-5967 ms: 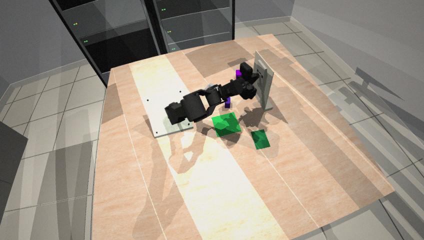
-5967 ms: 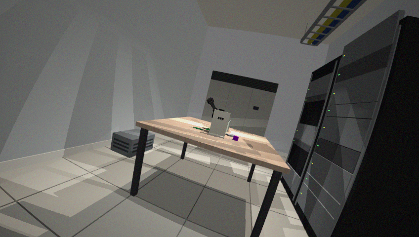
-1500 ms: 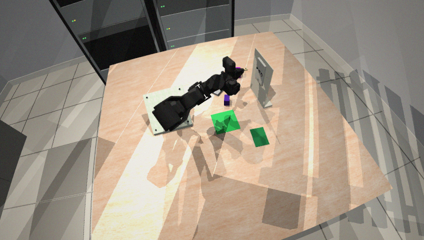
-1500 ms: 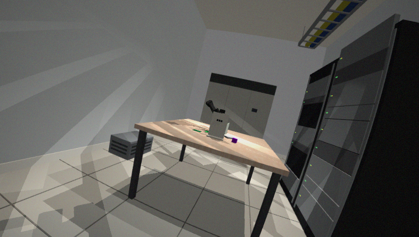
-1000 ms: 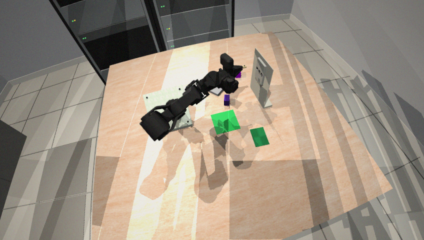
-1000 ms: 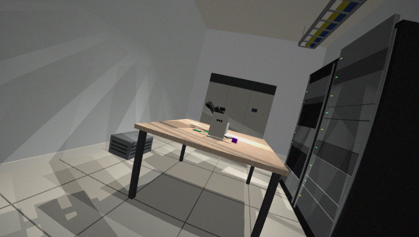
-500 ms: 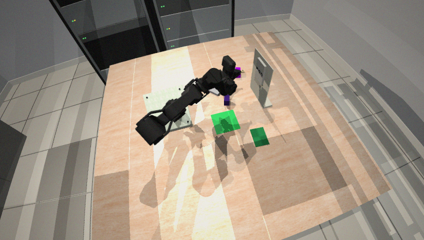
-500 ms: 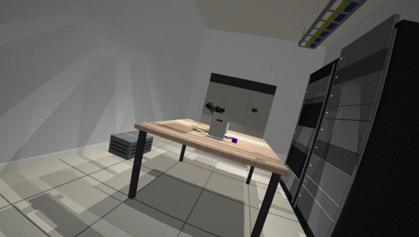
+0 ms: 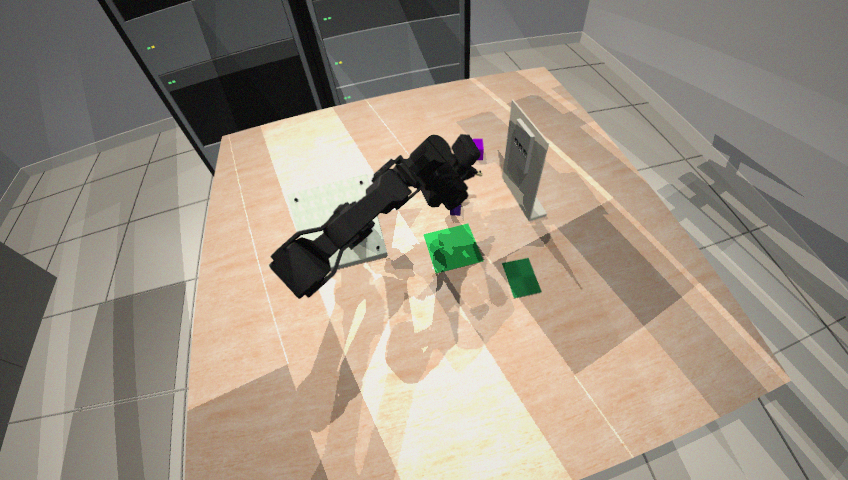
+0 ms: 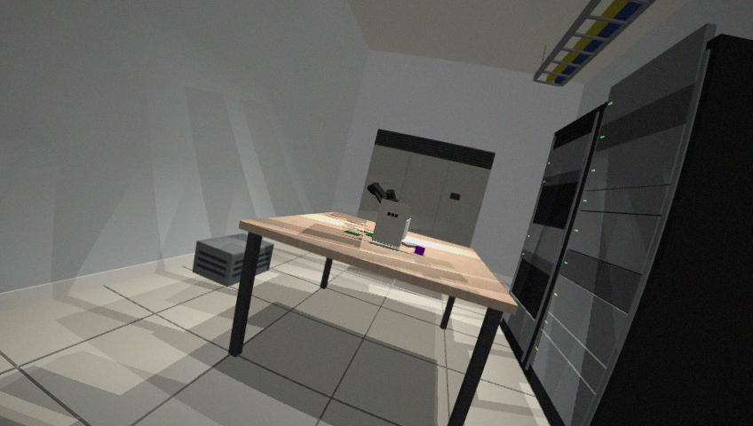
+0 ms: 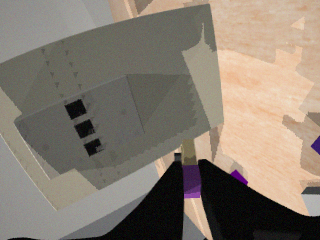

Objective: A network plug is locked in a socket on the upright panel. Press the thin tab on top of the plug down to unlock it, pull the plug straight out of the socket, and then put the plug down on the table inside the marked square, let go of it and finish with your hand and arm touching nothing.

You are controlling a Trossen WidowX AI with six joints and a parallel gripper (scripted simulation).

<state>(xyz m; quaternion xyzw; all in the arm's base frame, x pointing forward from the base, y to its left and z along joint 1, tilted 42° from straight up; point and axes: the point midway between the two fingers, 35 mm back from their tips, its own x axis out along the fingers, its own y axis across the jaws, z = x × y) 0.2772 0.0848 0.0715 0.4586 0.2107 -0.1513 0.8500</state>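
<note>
Now: the green marked square 8 cm behind my gripper tip, 10 cm to the right of it and 15 cm below it. From my gripper tip the other things lie so: flat grey block (9 cm behind, 14 cm to the left, 14 cm below); then upright grey panel (13 cm ahead, 2 cm to the left, 3 cm below); then network plug (1 cm ahead).
</note>
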